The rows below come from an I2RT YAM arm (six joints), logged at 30 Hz.
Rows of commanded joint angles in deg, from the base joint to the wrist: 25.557 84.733 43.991 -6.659 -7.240 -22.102; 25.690 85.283 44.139 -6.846 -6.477 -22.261; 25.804 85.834 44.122 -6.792 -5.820 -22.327; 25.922 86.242 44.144 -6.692 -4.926 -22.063; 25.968 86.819 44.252 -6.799 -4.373 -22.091; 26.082 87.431 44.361 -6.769 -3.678 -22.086; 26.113 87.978 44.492 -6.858 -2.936 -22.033; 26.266 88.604 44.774 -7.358 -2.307 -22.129; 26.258 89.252 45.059 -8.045 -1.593 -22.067
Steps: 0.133 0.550 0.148 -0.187 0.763 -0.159; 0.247 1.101 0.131 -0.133 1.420 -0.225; 0.365 1.509 0.153 -0.033 2.314 0.039; 0.411 2.086 0.261 -0.140 2.867 0.011; 0.525 2.698 0.370 -0.110 3.562 0.016; 0.556 3.245 0.501 -0.199 4.304 0.069; 0.709 3.871 0.783 -0.699 4.933 -0.027; 0.701 4.519 1.068 -1.386 5.647 0.035
